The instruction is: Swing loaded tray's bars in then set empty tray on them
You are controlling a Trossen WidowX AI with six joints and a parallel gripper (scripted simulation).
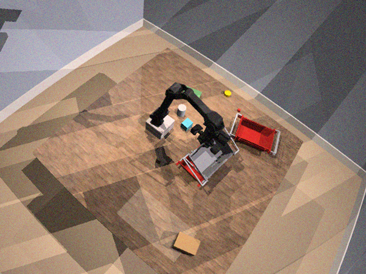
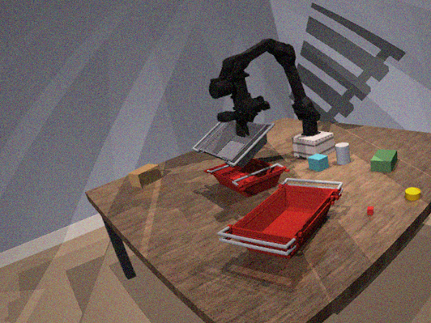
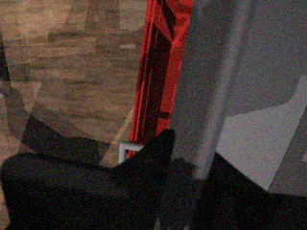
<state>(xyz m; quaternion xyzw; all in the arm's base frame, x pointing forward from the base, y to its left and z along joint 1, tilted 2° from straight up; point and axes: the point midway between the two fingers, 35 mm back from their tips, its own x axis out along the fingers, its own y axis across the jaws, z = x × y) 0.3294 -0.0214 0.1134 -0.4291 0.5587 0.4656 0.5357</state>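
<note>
Right now my gripper tip is 7 cm short of the grey tray and 1 cm to the left of it. From my gripper tip the other things lie so: teal cube: 18 cm behind, 16 cm to the left, 15 cm below; then green block: 29 cm behind, 39 cm to the left, 15 cm below; then grey cylinder: 27 cm behind, 22 cm to the left, 14 cm below.
</note>
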